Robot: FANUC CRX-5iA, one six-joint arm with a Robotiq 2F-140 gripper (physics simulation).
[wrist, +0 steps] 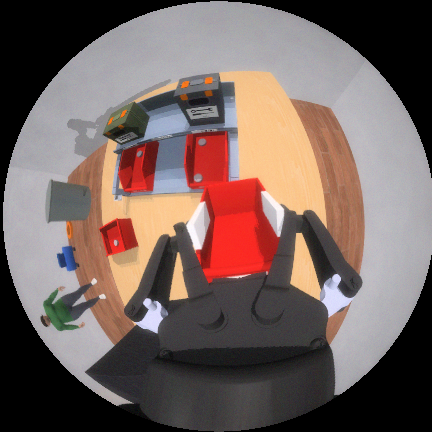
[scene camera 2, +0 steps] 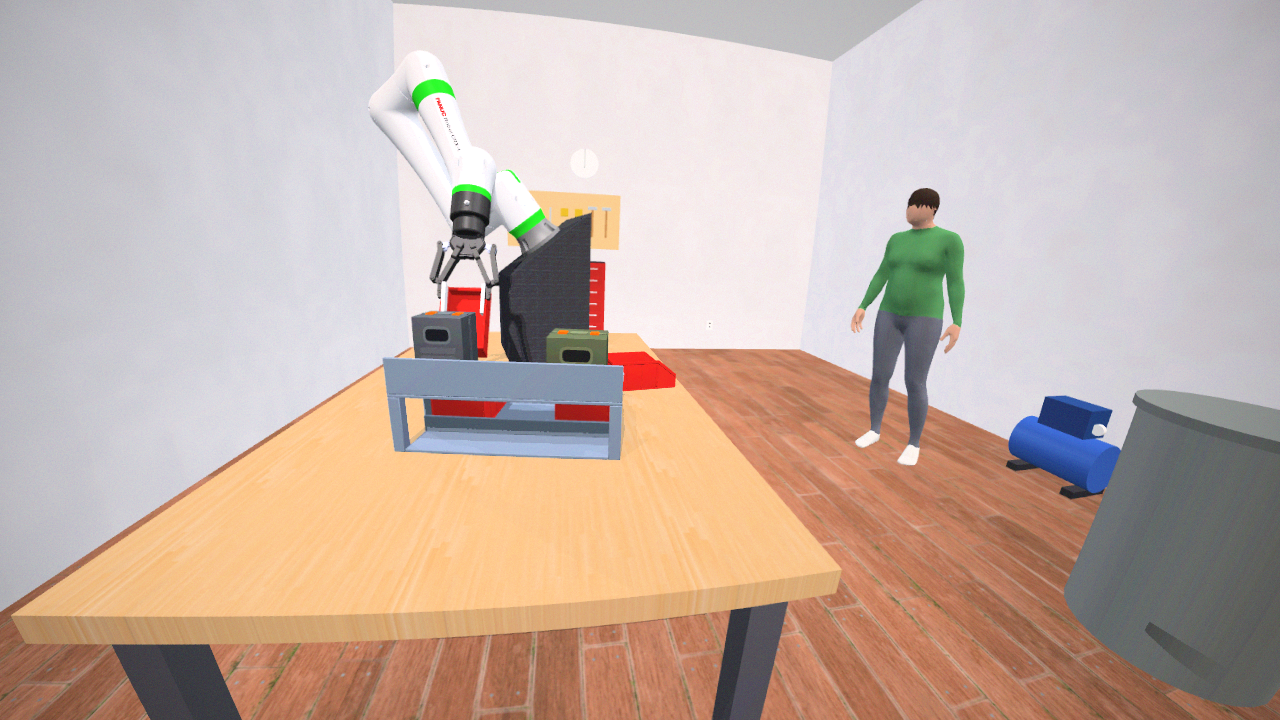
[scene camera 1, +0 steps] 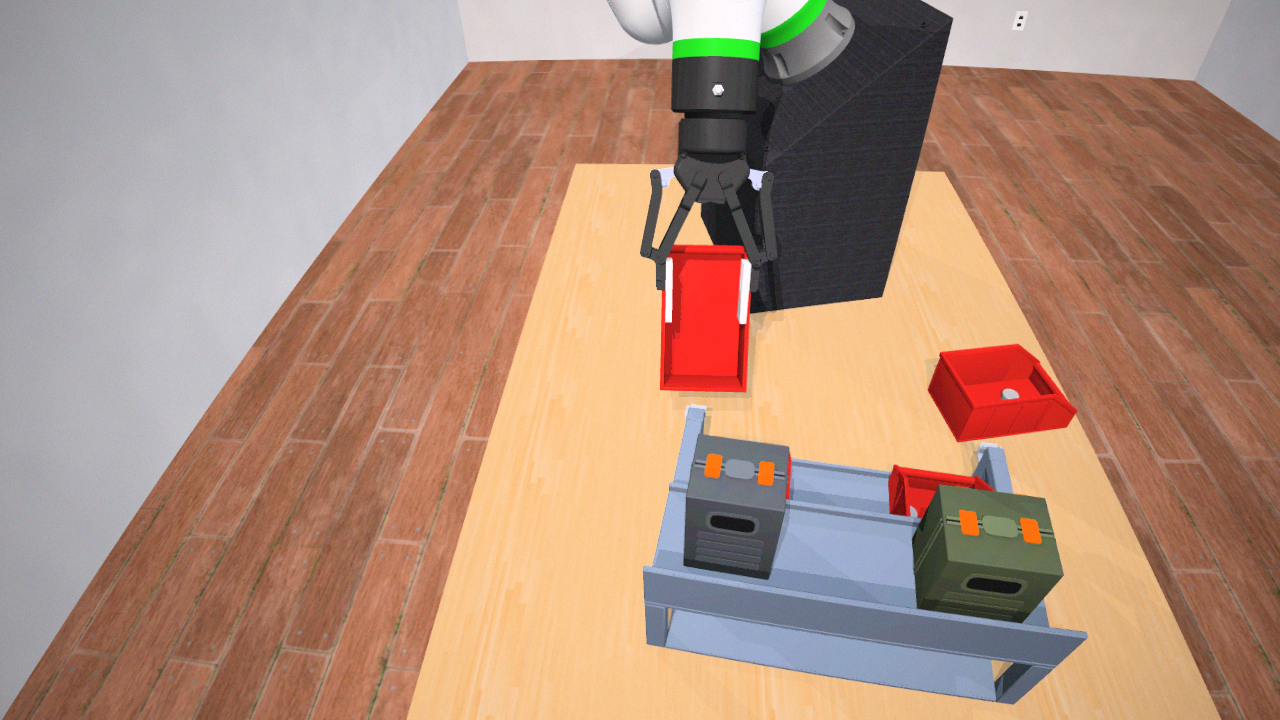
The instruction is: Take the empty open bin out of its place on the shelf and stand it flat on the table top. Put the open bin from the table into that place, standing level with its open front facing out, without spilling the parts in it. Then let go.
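Frame: origin at the arm's base, x right, y ahead, z up, level; metres.
Seen in the pictures: gripper, fingertip midpoint: [wrist: 234, 205] [scene camera 1: 704, 319]; arm's base, link origin: [scene camera 2: 541, 242] [scene camera 1: 810, 48].
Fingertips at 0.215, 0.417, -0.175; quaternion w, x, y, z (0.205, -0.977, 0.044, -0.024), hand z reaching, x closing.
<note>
Offsets run from my fingertips to a thing's top centre, as dx, dy, dz. "spot": to the spot under its first point. Level surfaces: height alone.
The empty red bin {spot: -0.007, -0.025, -0.079} [scene camera 1: 705, 353] [scene camera 2: 483, 340] [wrist: 235, 250] is between the pads of my gripper [scene camera 1: 707, 291] [scene camera 2: 466, 298] [wrist: 234, 205], which still lie against its side walls. It is tipped steeply, its lower end at or close to the table top {dz -0.186} [scene camera 1: 537, 537] [scene camera 2: 447, 555]; contact is not clear. The other open bin {spot: -0.343, +0.063, -0.113} [scene camera 1: 971, 402] [scene camera 2: 640, 371] [wrist: 112, 235] stands on the table at the right in scene camera 1, a light grey part showing inside. The blue-grey shelf {spot: -0.085, +0.354, -0.024} [scene camera 1: 859, 604] [scene camera 2: 501, 380] [wrist: 162, 122] has an empty place between two red bins in the wrist view.
Those shelf bins {spot: -0.038, +0.156, -0.177} [wrist: 206, 160] {spot: -0.300, +0.209, -0.172} [wrist: 131, 175] hold light grey parts. A dark grey case {+0.005, +0.248, +0.038} [scene camera 1: 733, 510] [scene camera 2: 443, 338] [wrist: 200, 100] and a green case {-0.216, +0.315, +0.011} [scene camera 1: 989, 555] [scene camera 2: 577, 344] [wrist: 126, 122] stand on top of the shelf. The black robot pedestal [scene camera 1: 832, 197] [scene camera 2: 546, 295] is close beside the gripper.
</note>
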